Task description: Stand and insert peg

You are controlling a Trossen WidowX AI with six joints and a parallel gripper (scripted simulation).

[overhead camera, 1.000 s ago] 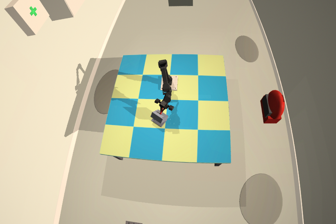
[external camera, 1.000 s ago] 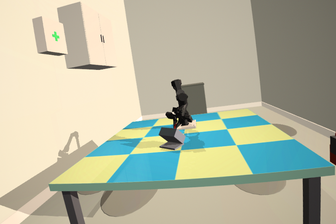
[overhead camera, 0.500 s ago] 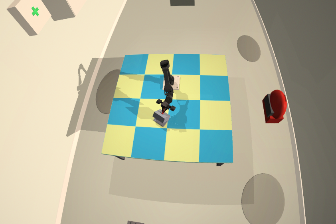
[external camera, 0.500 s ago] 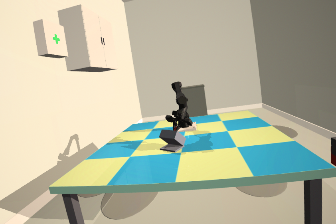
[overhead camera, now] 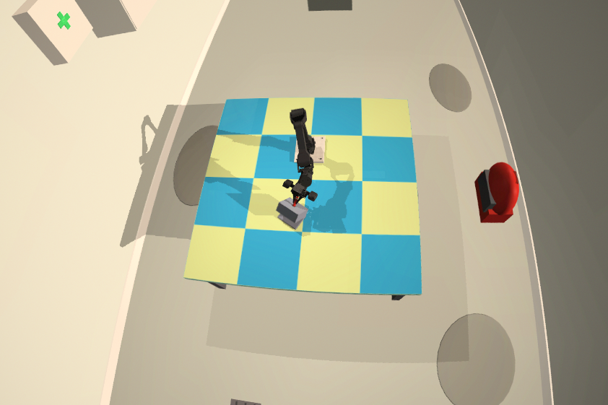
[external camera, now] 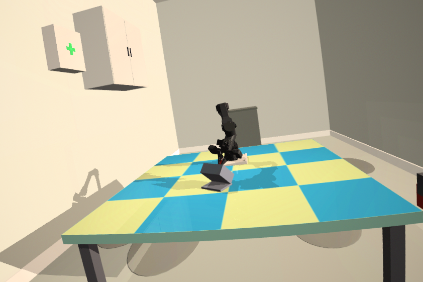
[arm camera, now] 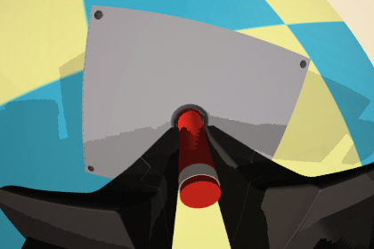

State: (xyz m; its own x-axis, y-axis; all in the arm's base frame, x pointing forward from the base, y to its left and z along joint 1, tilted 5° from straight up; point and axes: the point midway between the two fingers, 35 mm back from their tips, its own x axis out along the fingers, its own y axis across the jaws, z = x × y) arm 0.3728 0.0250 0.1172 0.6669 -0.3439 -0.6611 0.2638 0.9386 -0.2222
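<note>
Right now my gripper tip is 1 cm past the red peg and 1 cm below it. The rest, counted from my gripper tip: grey sloped panel: 3 cm ahead, 1 cm to the right, 3 cm below.
</note>
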